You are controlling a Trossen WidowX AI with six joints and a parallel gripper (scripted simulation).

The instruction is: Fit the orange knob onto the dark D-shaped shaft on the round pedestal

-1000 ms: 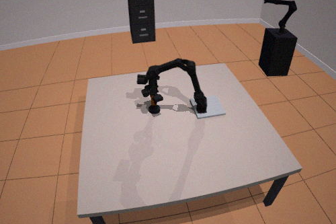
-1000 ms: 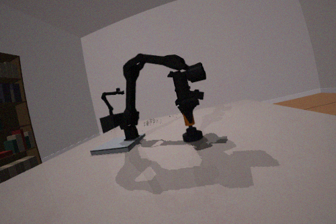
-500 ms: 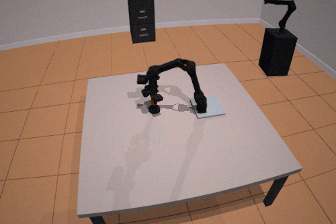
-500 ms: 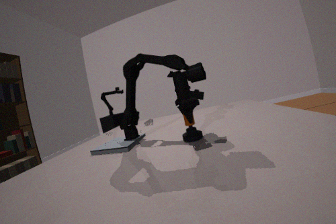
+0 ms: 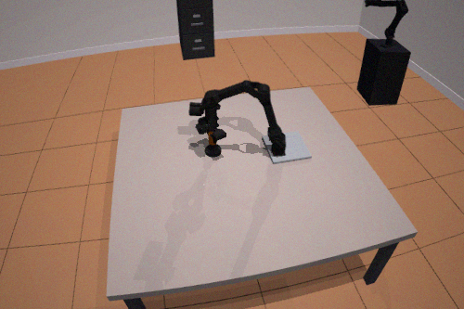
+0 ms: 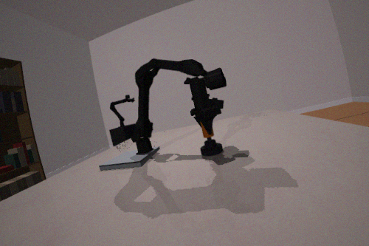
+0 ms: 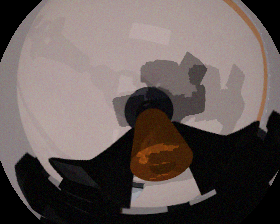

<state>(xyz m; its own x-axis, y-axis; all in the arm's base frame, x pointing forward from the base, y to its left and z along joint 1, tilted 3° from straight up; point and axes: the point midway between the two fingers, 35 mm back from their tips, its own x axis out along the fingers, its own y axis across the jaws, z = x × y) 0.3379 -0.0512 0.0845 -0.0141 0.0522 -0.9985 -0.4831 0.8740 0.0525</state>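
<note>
Now: the orange knob 2 cm above my gripper tip. The rest, counted from my gripper tip: round pedestal 4 cm below.
</note>
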